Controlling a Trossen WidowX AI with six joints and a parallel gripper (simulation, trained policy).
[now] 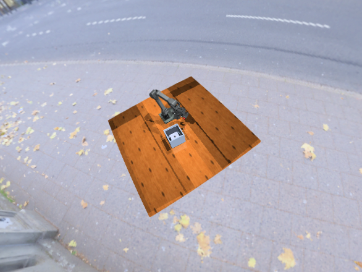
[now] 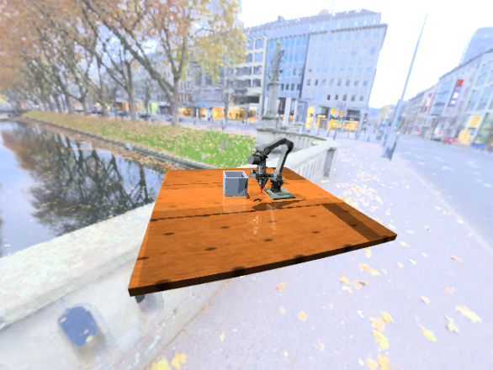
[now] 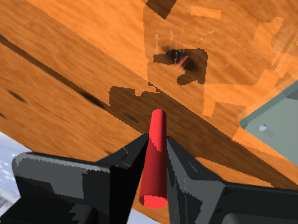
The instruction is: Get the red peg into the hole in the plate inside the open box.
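Right now the dark plate is 20 cm to the right of my gripper tip, 13 cm ahead of it and 5 cm below it. The rest, counted from my gripper tip: red peg 1 cm above.
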